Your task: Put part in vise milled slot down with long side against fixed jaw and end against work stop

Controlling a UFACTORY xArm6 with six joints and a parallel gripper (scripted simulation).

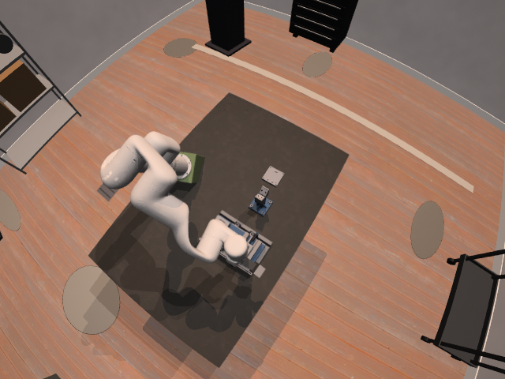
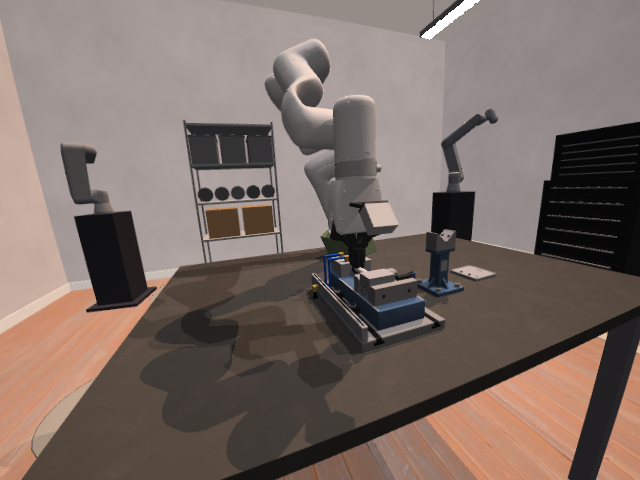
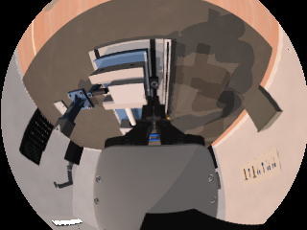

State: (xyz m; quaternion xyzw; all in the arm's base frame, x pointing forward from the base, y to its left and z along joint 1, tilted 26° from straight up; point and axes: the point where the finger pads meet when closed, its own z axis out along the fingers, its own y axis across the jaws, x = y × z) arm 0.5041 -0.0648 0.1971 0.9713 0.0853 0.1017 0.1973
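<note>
Right now the part is 60 mm below my hand and 40 mm to the left of it. Also, from my hand: air cylinder: 170 mm behind, 70 mm below, 40 mm to the left; grey rail: 120 mm below, 60 mm behind, 40 mm to the right.
</note>
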